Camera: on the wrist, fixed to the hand. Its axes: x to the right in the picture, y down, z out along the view.
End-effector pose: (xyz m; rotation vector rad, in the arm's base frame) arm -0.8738 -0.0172 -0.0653 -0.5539 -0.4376 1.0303
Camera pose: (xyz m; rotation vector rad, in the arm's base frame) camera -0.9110 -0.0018 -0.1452 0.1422 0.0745 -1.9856
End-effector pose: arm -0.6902 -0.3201 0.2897 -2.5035 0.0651 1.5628
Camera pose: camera -0.6725 -0.4067 0.3032 -0.4840 -1.7958 -0.8540
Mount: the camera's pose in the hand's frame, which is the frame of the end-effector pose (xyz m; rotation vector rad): -0.0097 0.0807 -0.0373 0.1037 1.0106 -2.9399
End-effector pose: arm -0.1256 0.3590 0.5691 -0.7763 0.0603 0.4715
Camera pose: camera -0.1646 0.3793 0.4912 -0.2126 -0.1496 -2.6603
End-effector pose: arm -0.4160 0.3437 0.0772 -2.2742 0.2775 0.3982
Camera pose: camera -0.4436 0.2632 0.0498 -0.4464 -2.0480 -1.9198
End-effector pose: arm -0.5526 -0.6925 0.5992 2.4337 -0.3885 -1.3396
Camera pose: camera -0.5320 -0.7560 0.6587 -0.7519 -2.1115 -0.2920
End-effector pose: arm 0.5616 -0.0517 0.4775 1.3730 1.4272 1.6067
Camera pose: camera 0.5459 -0.0941 0.5547 -1.7441 1.5550 -0.2972
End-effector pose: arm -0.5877 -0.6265 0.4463 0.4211 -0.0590 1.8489
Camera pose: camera -0.6700 -0.6518 0.4222 -0.4598 0.8400 -1.0431
